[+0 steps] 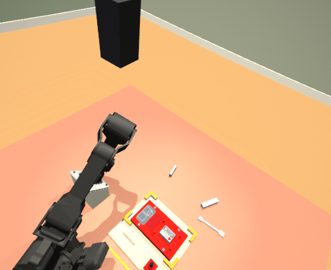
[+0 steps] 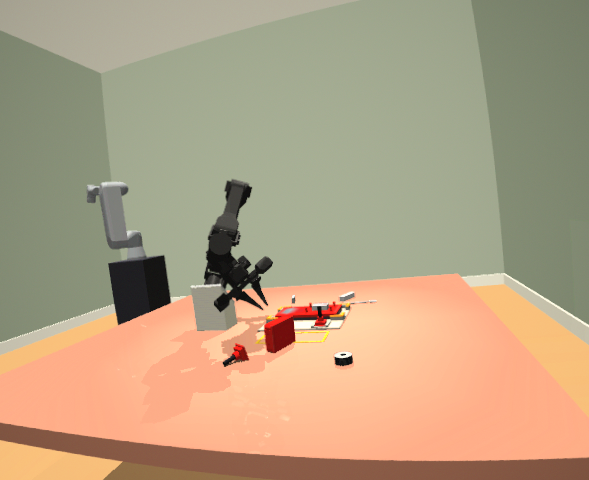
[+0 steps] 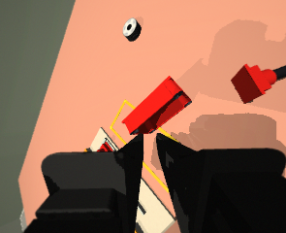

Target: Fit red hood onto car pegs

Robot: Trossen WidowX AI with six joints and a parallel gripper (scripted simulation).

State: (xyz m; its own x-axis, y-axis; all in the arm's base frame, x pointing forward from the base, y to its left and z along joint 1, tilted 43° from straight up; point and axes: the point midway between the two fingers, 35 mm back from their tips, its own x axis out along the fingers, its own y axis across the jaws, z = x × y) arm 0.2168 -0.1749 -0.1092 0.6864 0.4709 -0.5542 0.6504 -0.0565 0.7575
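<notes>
Now: the red hood 70 mm below my gripper tip, 40 mm ahead of it and 20 mm to the right of it. From my gripper tip the other things lie so: cream jig (240 mm to the left, 90 mm below, 70 mm ahead); then black wheel (200 mm ahead, 140 mm to the right, 90 mm below); then grey engine block (260 mm to the left, 100 mm ahead, 80 mm below).
</notes>
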